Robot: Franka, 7 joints.
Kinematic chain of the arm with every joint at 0, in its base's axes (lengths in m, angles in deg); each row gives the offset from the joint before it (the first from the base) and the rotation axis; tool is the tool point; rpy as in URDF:
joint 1: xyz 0 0 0.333 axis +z
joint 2: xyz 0 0 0 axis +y
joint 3: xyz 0 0 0.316 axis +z
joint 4: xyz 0.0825 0 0 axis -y
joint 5: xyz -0.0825 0 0.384 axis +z
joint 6: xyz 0 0 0 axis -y
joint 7: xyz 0.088 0 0 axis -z
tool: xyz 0 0 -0.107 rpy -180 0 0
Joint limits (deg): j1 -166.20..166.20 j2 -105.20..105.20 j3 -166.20..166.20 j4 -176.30..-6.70 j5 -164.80..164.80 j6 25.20..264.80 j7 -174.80..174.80
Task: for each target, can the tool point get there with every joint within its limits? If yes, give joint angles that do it. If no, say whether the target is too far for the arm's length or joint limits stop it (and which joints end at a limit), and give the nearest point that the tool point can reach.
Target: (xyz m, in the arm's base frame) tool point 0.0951 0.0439 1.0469
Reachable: yes | joints -99.09 -28.45 43.45 -45.16 -101.02 45.59 29.35
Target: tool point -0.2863 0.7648 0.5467
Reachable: yes | joints 129.32 64.80 -73.21 -32.99 90.90 117.64 21.83
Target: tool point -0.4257 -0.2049 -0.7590
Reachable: no: too far | nearest point -0.3507 -0.1688 -0.3501 | short by 0.417 m
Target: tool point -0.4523 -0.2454 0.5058
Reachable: yes | joints 109.71 -75.36 62.70 -121.62 78.60 91.66 115.23
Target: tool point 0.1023 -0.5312 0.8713
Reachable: yes | joints -67.77 17.25 3.34 -43.47 101.17 208.89 17.27
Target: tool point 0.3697 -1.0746 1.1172
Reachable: no: too far | nearest point 0.2297 -0.6677 0.8202 | short by 0.523 m
